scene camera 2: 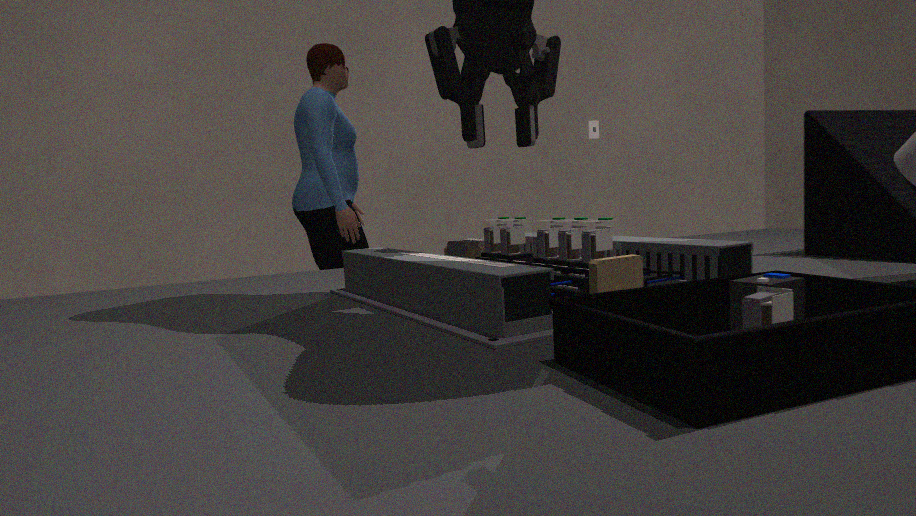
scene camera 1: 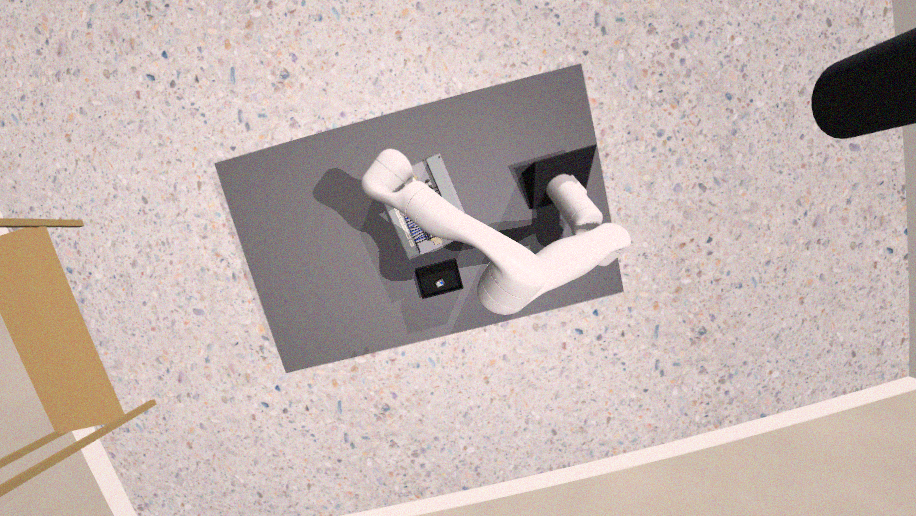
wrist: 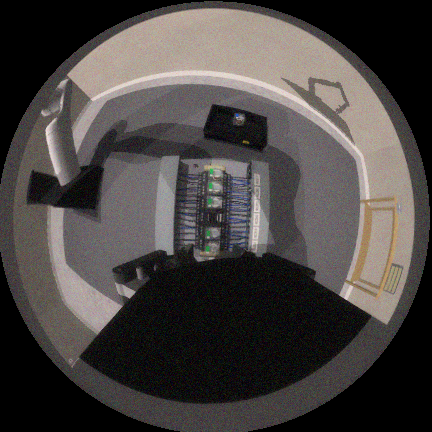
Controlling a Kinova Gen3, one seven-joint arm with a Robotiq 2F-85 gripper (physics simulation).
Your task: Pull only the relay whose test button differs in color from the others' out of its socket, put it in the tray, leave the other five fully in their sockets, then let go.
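Frame: origin at the arm's base, x left, y back, z up, level; millimetres.
Seen in the pictures: gripper, between the fingertips: (scene camera 2: 501,147) (wrist: 212,251); arm's base, origin of its link: (scene camera 1: 559,185) (wrist: 70,177).
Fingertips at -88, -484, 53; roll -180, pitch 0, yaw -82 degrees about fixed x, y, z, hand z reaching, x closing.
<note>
Offsets run from my fingertips to a thing's middle, as dx, dy, dz.
The relay with the blue button @[+317, -16, -111] (scene camera 1: 439,282) (scene camera 2: 772,304) (wrist: 239,119) rests inside the black tray @[+303, -15, -119] (scene camera 2: 769,374) (wrist: 216,127), blue side up and apart from the gripper. Several relays with green buttons stand upright in the socket row; one of them @[+129, +16, -89] (scene camera 2: 597,242) (wrist: 215,174) is at the tray end. One socket @[+57, +7, -117] (wrist: 215,218) between the green-button relays is empty. My gripper (scene camera 2: 500,142) (wrist: 212,251) is partly open with nothing between its fingers, high above the socket row. In scene camera 1 the arm's wrist hides the gripper and part of the panel.
Grey ducts (scene camera 2: 442,282) (wrist: 167,205) flank the socket row, with blue wires between. A tan end block @[+147, +19, -111] (scene camera 2: 615,273) closes the row near the tray. A black wedge-shaped block (scene camera 1: 560,173) (scene camera 2: 852,185) stands by the arm's base. A person (scene camera 2: 325,153) stands behind the table.
</note>
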